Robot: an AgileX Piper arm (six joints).
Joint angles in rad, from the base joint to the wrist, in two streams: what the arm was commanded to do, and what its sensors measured. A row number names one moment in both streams.
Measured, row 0:
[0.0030, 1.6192, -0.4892, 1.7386, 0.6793, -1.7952]
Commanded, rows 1 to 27:
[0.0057, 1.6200, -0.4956, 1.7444, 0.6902, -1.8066]
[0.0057, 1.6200, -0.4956, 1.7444, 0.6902, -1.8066]
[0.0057, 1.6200, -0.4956, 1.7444, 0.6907, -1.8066]
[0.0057, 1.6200, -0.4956, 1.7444, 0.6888, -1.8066]
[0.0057, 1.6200, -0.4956, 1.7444, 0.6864, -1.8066]
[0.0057, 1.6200, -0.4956, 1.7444, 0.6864, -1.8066]
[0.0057, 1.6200, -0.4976, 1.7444, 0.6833, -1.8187]
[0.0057, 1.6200, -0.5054, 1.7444, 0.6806, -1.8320]
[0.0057, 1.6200, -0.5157, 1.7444, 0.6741, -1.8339]
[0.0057, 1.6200, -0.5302, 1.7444, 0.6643, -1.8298]
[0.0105, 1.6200, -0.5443, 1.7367, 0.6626, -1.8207]
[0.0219, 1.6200, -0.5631, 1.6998, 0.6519, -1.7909]
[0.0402, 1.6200, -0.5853, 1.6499, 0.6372, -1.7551]
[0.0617, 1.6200, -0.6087, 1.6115, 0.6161, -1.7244]
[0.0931, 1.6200, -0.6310, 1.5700, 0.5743, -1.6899]
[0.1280, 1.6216, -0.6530, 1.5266, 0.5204, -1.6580]
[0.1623, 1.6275, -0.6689, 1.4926, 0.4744, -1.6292]
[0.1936, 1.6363, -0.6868, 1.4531, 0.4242, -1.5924]
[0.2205, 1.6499, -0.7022, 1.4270, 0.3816, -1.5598]
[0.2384, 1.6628, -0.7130, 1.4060, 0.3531, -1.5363]
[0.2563, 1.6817, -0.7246, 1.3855, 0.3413, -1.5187]
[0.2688, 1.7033, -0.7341, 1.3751, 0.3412, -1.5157]
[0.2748, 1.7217, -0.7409, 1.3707, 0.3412, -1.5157]
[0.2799, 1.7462, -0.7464, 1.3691, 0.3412, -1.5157]
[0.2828, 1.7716, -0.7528, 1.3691, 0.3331, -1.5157]
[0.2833, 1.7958, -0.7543, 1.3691, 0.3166, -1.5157]
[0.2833, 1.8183, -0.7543, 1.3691, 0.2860, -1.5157]
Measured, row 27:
[0.2732, 1.7391, -0.7395, 1.3902, 0.3563, -1.5271]
